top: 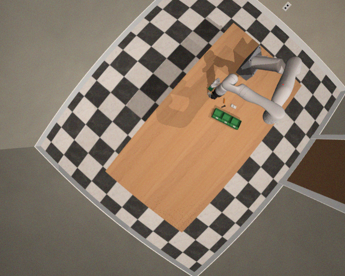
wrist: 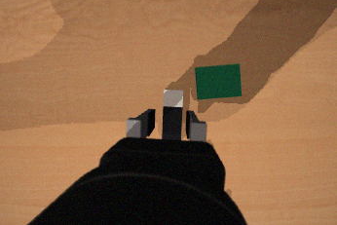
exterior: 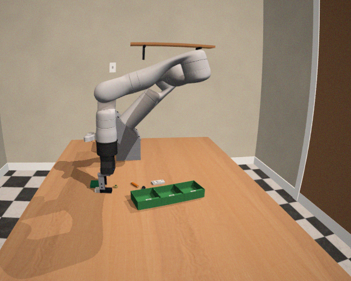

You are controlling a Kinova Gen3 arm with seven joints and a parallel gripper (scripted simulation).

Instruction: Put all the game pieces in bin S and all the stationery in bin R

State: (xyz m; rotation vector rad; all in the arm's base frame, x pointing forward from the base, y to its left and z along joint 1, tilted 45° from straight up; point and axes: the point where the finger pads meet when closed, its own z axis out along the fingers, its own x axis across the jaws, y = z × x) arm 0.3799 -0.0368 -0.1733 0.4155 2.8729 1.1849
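Now: hand 50 mm to the right of the olive ring, 40 mm above it and 30 mm past it. The rest, counted from my hand: dark piece (150 mm to the left, 30 mm below, 20 mm ahead); orange stick (130 mm to the left, 30 mm below, 30 mm behind); flat green block (60 mm behind, 30 mm to the right, 30 mm below).
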